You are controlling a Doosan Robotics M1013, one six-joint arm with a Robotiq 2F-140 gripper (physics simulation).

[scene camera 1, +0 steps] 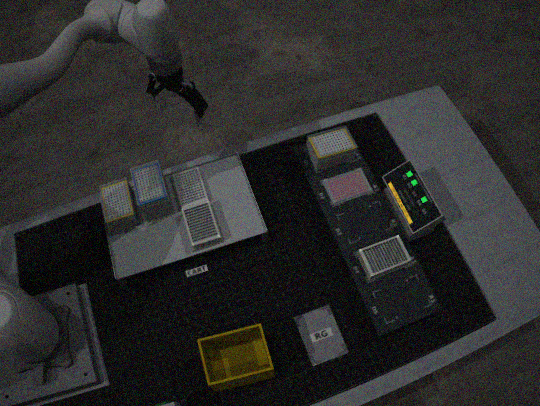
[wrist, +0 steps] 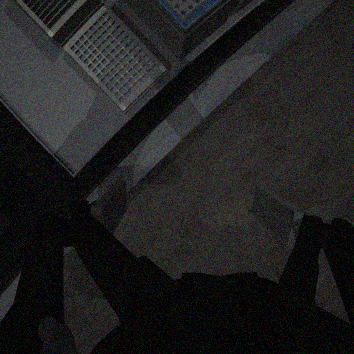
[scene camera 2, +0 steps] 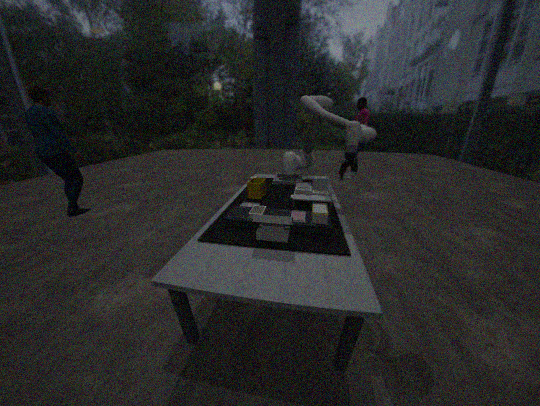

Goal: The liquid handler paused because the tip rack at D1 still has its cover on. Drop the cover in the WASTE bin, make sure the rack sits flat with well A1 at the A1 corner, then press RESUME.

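Places are measured from the arm's base along level axes (x left, y ahead, z down), in metres.
Pixels of known places: gripper, fingertip midpoint: (scene camera 1: 181,115) (wrist: 190,196) (scene camera 2: 347,181); arm's base, link origin: (scene camera 1: 42,339) (scene camera 2: 288,177).
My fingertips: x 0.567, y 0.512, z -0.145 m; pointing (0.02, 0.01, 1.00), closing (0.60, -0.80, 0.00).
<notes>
Ahead of a thing's pixels: the offset from my fingertips to its top centre. "*": to the spot under its first point. Level surfaces: height alone.
My gripper (scene camera 1: 176,104) (wrist: 190,196) is open and empty, high beyond the table's back edge; it is hard to make out in scene camera 2. A yellow-rimmed tip rack @(dy +0.425, dx -0.161, dz +0.047 m) (scene camera 1: 332,143) (scene camera 2: 320,209) stands upright at the back end of the dark deck @(dz +0.123 m) (scene camera 1: 350,225). Slot labels are too small to read, and I cannot tell whether a clear cover sits on this rack or where A1 is. A yellow open bin @(dy +0.037, dx -0.715, dz +0.042 m) (scene camera 1: 236,356) (scene camera 2: 257,188) stands near the front; no WASTE label is readable. The control panel @(* dy +0.600, dx -0.395, dz +0.055 m) (scene camera 1: 413,197) shows an orange bar and green buttons, their words unreadable.
A pink plate @(dy +0.443, dx -0.283, dz +0.109 m) (scene camera 1: 347,186) and white slatted trough @(dy +0.477, dx -0.529, dz +0.092 m) (scene camera 1: 384,256) sit on the deck. The grey cart tray @(dy -0.058, dx -0.264, dz +0.111 m) (scene camera 1: 150,257) (wrist: 45,100) bears a yellow-rimmed rack @(dy -0.227, dx -0.218, dz +0.047 m) (scene camera 1: 117,201), blue-rimmed rack @(dy -0.120, dx -0.204, dz +0.014 m) (scene camera 1: 148,183), gridded plate @(dy -0.013, dx -0.190, dz +0.103 m) (scene camera 1: 190,185) (wrist: 117,57) and slatted trough @(dy +0.004, dx -0.324, dz +0.086 m) (scene camera 1: 201,223). An RG pad @(dy +0.264, dx -0.685, dz +0.163 m) (scene camera 1: 320,347) lies right of the bin.
</notes>
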